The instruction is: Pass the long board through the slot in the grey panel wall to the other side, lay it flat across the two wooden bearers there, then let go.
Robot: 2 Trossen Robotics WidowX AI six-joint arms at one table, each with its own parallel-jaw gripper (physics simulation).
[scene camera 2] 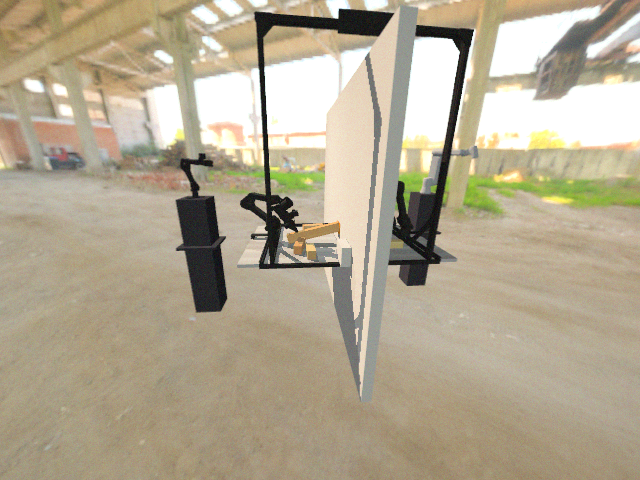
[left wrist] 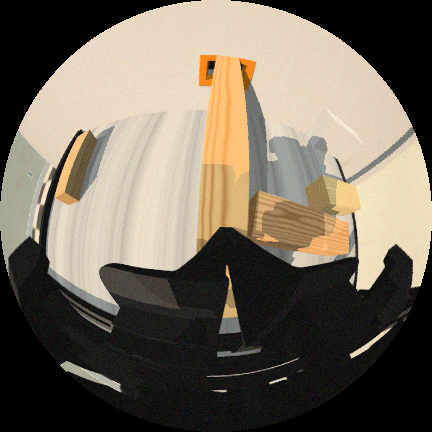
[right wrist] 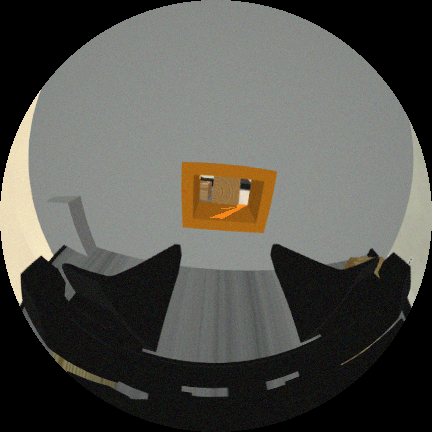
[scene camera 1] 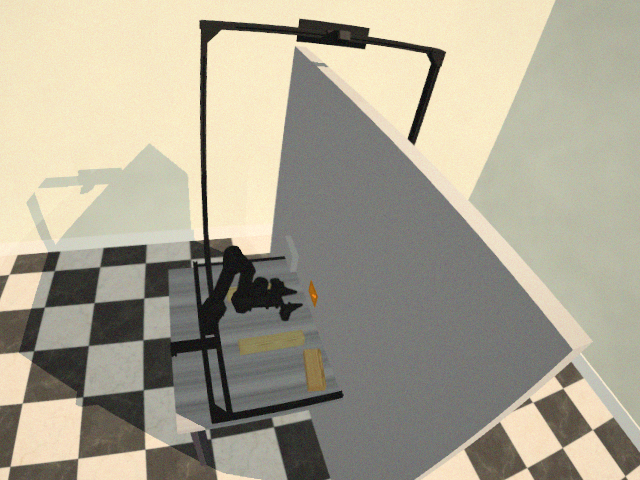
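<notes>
The long board slopes up to the orange-framed slot in the panel wall. Its end grain shows through the slot in the right wrist view; how far in it reaches is unclear. My left gripper is shut and empty, above the board's near part. My right gripper is open and empty, facing the slot from the other side. There, one pale bearer lies in view; another is partly hidden behind the arm.
A wooden block lies near the wall on the right arm's side. On the left arm's side lie a block beside the board, a paler block and one at the far left. A pale bracket stands at the wall.
</notes>
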